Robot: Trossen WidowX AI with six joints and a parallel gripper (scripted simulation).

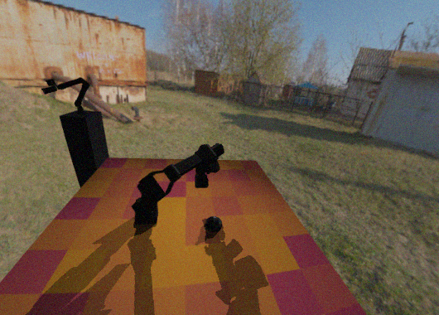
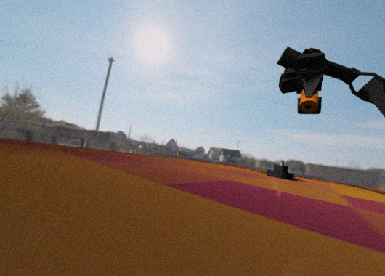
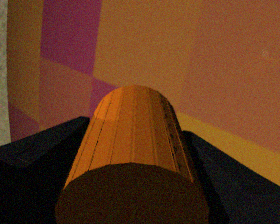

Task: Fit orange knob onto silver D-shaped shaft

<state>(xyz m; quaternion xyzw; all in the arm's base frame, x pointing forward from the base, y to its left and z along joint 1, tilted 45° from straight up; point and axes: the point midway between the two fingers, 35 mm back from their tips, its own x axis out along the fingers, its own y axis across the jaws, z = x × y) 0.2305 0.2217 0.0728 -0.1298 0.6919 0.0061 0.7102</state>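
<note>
Now: the orange knob 20 mm to the right of my gripper tip and 30 mm above it. Also, from my gripper tip: round dark pedestal 90 mm ahead, 150 mm to the right, 180 mm below.
</note>
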